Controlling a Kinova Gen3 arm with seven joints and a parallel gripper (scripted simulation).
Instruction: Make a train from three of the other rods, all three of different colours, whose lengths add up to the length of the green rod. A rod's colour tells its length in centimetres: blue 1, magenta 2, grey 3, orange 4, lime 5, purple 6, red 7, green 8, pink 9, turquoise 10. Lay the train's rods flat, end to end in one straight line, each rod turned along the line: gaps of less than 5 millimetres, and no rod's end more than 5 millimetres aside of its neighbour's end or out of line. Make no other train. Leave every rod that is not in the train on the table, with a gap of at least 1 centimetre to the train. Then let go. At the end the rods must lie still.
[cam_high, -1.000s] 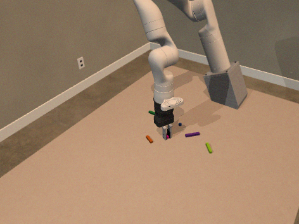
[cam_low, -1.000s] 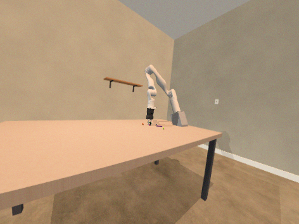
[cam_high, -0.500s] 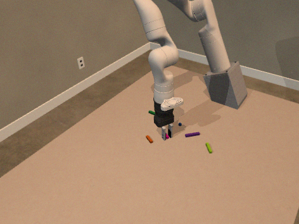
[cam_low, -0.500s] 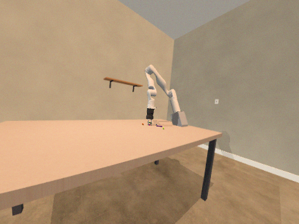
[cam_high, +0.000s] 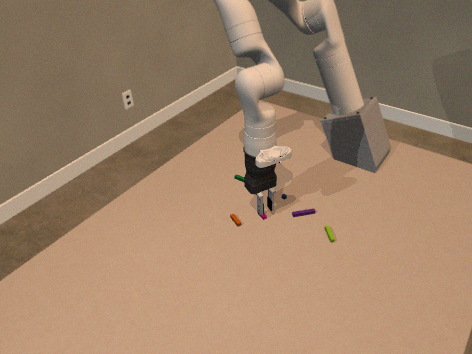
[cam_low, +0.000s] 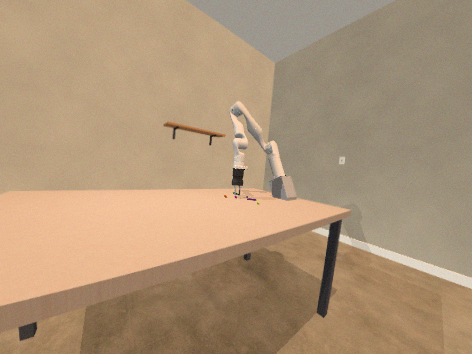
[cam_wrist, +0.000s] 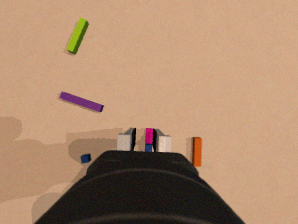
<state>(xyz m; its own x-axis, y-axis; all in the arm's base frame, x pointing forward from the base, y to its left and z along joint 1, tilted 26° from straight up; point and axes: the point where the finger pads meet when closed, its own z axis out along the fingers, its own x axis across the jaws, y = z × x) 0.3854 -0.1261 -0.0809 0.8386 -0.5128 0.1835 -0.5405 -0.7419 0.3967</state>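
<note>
Now: hand 3 cm above the magenta rod. From my hand the other things lie so: green rod: 11 cm to the right, 10 cm behind, 3 cm below; orange rod: 6 cm to the right, 5 cm ahead, 3 cm below; purple rod: 8 cm to the left, 5 cm behind, 3 cm below.
</note>
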